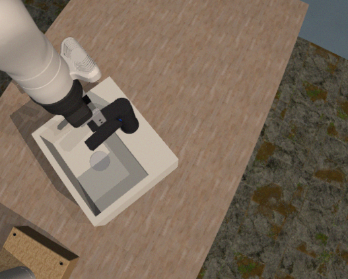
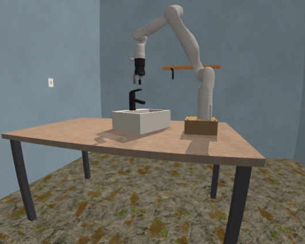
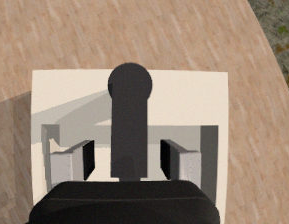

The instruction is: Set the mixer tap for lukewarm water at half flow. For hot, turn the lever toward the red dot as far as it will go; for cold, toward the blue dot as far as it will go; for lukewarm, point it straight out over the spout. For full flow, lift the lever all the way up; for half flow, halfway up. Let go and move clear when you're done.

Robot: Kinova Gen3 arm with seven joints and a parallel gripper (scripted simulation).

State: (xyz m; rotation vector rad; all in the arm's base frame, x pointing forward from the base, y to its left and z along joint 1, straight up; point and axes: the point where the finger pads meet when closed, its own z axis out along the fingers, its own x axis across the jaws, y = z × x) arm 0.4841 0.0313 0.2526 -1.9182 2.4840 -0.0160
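The lever lies 2 cm ahead of my hand, 1 cm to the right of it and 6 cm below it. From my hand the other things lie so: white sink basin (6 cm behind, 1 cm to the left, 30 cm below); then black mixer tap (4 cm ahead, 1 cm to the right, 11 cm below).
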